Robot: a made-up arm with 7 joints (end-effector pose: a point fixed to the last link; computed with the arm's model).
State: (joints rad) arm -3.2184 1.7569 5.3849 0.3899 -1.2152 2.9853 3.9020
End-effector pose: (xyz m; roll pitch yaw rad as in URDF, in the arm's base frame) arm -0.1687 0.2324 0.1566 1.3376 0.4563 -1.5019
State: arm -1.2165 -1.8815 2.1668 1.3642 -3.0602 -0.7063 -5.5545
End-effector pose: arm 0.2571 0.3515 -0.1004 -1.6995 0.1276 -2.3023
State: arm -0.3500 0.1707 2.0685 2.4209 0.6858 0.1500 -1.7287
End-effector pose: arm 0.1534 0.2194 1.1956 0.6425 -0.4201 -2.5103
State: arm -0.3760 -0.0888 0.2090 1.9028 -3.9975 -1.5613 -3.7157
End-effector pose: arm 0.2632 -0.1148 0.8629 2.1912 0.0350 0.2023
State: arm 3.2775 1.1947 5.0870 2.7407 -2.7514 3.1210 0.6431
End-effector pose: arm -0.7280 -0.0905 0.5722 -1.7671 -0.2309 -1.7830
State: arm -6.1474 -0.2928 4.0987 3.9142 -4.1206 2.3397 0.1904
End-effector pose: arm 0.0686 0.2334 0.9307 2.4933 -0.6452 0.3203
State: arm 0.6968 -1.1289 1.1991 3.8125 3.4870 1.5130 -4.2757
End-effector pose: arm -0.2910 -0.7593 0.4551 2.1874 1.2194 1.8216
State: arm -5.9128 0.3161 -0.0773 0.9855 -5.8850 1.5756 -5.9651
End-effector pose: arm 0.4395 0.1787 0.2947 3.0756 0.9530 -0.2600
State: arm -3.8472 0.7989 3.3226 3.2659 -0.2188 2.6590 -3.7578
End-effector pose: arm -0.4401 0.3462 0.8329 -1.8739 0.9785 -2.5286
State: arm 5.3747 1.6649 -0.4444 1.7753 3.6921 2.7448 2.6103
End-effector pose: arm 0.2697 -0.6636 -0.0848 0.3159 0.1008 1.1696
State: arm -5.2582 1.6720 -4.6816 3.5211 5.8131 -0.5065 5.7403
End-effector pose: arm 0.6917 0.5262 0.2134 -1.3260 -1.0025 -1.5840
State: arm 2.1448 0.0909 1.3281 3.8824 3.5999 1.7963 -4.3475
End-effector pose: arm 0.3447 0.2377 0.9160 -2.5930 0.4202 -1.2097
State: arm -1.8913 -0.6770 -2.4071 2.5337 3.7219 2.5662 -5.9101
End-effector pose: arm 0.1959 0.5941 0.8591 1.6883 -1.0033 0.4985
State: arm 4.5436 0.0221 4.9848 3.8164 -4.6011 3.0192 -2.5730
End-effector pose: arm 0.2378 -0.0840 0.8860 -2.5647 0.3426 1.3691
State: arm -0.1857 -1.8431 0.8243 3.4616 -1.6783 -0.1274 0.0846
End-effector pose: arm -0.8193 0.0748 -0.1890 -2.3394 0.6828 0.9967
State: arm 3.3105 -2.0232 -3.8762 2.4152 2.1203 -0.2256 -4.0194
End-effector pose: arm 0.7206 -0.1699 -0.2899 -2.9595 0.8352 2.5495
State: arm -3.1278 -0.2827 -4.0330 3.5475 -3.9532 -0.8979 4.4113
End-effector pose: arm 0.0871 0.0323 1.0899 -0.5665 -0.1560 2.8164
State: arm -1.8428 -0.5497 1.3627 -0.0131 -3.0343 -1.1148 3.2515
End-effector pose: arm 0.0119 0.0604 0.3197 2.3008 0.6964 -1.3386
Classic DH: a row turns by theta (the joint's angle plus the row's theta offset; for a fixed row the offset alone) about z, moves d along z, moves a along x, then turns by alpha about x. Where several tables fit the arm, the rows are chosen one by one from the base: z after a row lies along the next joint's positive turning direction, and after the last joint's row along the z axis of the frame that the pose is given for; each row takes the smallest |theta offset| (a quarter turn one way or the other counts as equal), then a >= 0, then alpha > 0; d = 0 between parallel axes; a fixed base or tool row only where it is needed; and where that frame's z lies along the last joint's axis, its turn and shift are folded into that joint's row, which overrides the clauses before.
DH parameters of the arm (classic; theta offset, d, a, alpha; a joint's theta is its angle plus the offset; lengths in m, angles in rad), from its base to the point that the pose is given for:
joint 1: 0 0.249 0 -1.5708
joint 2: 0 0 0 1.5708
joint 3: 0 0.4632 0.0374 1.5708
joint 4: 0 0 0.0904 1.5708
joint 5: 0 0.3993 0 1.5708
joint 6: 0 0 0.0829 -1.5708
joint 7: 0 0.1058 0 0

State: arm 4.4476 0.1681 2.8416 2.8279 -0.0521 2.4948 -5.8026
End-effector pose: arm 0.0704 0.0234 1.0655 -2.8601 -0.4104 0.4085
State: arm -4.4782 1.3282 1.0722 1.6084 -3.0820 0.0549 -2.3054
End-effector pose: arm -0.5946 0.4165 0.1186 -2.1029 0.5100 1.2948
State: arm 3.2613 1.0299 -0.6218 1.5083 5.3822 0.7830 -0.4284
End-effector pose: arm -0.7104 0.2616 0.1179 2.4421 0.9492 -2.5882
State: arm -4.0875 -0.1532 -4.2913 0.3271 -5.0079 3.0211 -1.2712
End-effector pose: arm -0.0025 -0.2365 0.4172 -0.3796 -0.1027 -1.4706
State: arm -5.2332 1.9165 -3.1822 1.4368 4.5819 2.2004 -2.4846
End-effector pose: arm 0.1855 0.6278 0.4941 2.3626 0.4899 -1.6060
